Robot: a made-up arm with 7 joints. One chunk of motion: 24 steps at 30 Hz.
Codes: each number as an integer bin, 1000 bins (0 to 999) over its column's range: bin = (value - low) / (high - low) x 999, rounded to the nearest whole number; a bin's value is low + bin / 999 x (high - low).
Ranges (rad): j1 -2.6..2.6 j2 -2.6..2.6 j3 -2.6..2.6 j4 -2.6..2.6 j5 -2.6..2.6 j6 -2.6..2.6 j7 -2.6..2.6
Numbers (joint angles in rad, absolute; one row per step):
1: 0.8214 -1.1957 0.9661 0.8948 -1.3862 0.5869 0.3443
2: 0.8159 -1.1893 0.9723 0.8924 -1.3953 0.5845 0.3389
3: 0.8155 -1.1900 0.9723 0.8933 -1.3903 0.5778 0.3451
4: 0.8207 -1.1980 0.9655 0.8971 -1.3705 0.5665 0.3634
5: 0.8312 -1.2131 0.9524 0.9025 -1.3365 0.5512 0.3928
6: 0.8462 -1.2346 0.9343 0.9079 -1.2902 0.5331 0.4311
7: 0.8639 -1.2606 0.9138 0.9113 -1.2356 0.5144 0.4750
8: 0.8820 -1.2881 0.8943 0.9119 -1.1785 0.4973 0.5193
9: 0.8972 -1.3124 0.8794 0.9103 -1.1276 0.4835 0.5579
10: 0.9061 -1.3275 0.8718 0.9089 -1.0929 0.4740 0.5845
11: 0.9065 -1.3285 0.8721 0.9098 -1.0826 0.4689 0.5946
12: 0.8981 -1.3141 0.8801 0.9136 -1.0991 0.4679 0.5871
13: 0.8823 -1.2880 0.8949 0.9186 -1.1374 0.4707 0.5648
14: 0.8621 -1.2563 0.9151 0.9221 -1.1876 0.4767 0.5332
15: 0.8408 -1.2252 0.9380 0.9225 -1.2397 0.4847 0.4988
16: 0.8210 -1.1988 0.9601 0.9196 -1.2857 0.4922 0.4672
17: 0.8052 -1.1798 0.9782 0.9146 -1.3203 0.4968 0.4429
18: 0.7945 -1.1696 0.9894 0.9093 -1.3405 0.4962 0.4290
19: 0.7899 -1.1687 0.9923 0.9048 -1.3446 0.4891 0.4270
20: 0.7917 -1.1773 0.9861 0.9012 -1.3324 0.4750 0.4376
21: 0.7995 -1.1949 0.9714 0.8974 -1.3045 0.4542 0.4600
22: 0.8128 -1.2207 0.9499 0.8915 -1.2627 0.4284 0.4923
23: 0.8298 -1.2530 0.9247 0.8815 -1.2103 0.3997 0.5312
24: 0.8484 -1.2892 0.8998 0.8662 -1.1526 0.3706 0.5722
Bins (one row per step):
1: 657 270 685 671 233 612 566
2: 656 271 686 671 231 612 565
3: 656 271 686 671 232 611 566
4: 657 269 685 672 236 608 569
5: 659 266 682 673 243 605 575
6: 662 262 679 674 252 602 582
7: 665 257 675 675 262 598 591
8: 669 252 671 675 273 595 599
9: 672 247 668 674 283 592 607
10: 674 244 667 674 290 591 612
11: 674 244 667 674 292 590 614
12: 672 247 669 675 288 589 612
13: 669 252 671 676 281 590 608
14: 665 258 675 677 271 591 602
15: 661 264 680 677 261 593 595
16: 657 269 684 676 252 594 589
17: 654 273 687 675 246 595 585
18: 652 275 690 674 242 595 582
19: 651 275 690 673 241 593 582
20: 652 273 689 673 244 591 584
21: 653 270 686 672 249 587 588
22: 656 265 682 671 257 582 594
23: 659 259 677 669 267 576 602
24: 662 252 672 666 278 571 609

